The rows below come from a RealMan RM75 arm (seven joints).
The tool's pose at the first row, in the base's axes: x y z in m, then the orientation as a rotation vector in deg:
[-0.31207, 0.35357, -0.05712, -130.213, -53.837, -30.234]
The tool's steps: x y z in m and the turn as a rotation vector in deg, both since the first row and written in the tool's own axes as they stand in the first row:
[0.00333, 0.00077, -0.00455, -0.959, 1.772, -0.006]
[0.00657, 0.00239, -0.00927, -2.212, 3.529, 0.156]
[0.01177, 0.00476, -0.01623, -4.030, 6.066, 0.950]
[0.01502, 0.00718, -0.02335, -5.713, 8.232, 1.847]
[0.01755, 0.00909, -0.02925, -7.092, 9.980, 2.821]
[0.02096, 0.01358, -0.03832, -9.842, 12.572, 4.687]
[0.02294, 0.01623, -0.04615, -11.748, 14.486, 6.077]
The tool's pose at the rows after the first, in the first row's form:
[-0.30985, 0.35171, -0.05222, -130.226, -52.907, -32.724]
[-0.30708, 0.34922, -0.04758, -130.531, -51.747, -35.296]
[-0.30273, 0.34576, -0.04049, -131.108, -49.371, -38.765]
[-0.29967, 0.34122, -0.03440, -131.720, -47.032, -41.702]
[-0.29731, 0.33742, -0.02941, -132.266, -44.817, -43.967]
[-0.29286, 0.33049, -0.02261, -133.708, -40.879, -47.562]
[-0.29057, 0.32472, -0.01681, -134.583, -37.920, -50.124]

